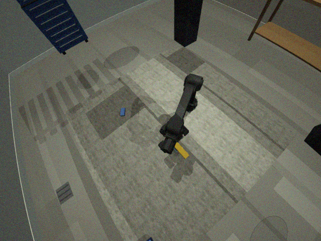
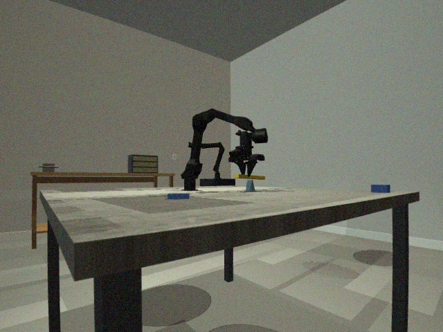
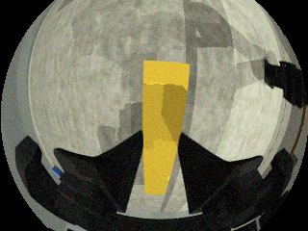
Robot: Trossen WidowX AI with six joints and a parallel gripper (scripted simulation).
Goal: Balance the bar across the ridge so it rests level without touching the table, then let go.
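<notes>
My gripper tip is 30 mm to the right of the yellow bar. Also, from my gripper tip: flat blue block 440 mm to the right, 150 mm ahead, 60 mm below.
</notes>
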